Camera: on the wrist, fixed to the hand. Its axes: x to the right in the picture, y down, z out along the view.
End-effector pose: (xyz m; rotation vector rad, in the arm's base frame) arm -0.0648 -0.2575 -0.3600 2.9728 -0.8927 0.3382
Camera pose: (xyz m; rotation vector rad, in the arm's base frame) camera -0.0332 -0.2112 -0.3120 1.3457 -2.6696 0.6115
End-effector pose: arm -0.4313 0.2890 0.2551 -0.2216 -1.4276 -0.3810
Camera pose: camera -0.4121 0.2178 0.2551 -1.2314 -0.5682 0.7344
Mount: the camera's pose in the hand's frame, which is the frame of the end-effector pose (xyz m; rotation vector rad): 0.0107 -0.0581 -0.0442 -0.1700 0.3293 1.5716
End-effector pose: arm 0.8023 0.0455 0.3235 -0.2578 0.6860 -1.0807
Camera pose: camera 0.7357 0.0148 0.3152 0.3272 0.9707 0.4588
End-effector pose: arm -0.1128 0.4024 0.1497 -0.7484 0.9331 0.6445
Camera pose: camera -0.0842 0.3351 0.1395 -0.1067 1.7356 2.0131
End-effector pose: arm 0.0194 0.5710 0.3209 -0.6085 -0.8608 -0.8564
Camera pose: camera -0.0079 0.5028 0.3138 -0.9999 0.1418 0.4241
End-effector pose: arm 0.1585 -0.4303 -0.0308 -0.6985 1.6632 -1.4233
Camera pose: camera 0.1097 -0.4283 0.0245 0.7647 1.7778 -0.2200
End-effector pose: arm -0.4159 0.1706 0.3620 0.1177 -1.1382 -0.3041
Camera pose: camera -0.3821 0.1093 0.3386 -0.8299 -0.6030 0.9844
